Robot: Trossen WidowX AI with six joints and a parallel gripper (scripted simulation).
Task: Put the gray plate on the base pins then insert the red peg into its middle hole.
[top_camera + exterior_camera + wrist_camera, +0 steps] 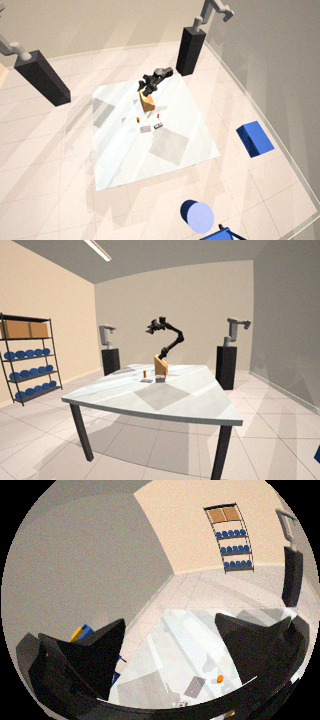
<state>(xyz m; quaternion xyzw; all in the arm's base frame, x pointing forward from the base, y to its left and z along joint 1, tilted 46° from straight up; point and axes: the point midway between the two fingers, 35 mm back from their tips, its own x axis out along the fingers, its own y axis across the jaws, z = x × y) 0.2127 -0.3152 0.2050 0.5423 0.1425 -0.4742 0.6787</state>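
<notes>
The gray plate lies 49 cm below my gripper tip, 14 cm to the left of it and 9 cm ahead of it. The rest, counted from my gripper tip: base (52 cm below, 7 cm ahead, 1 cm to the right); then red peg (49 cm below, 18 cm to the left, 2 cm behind); then orange cylinder (49 cm below, 5 cm to the right, 5 cm behind).
</notes>
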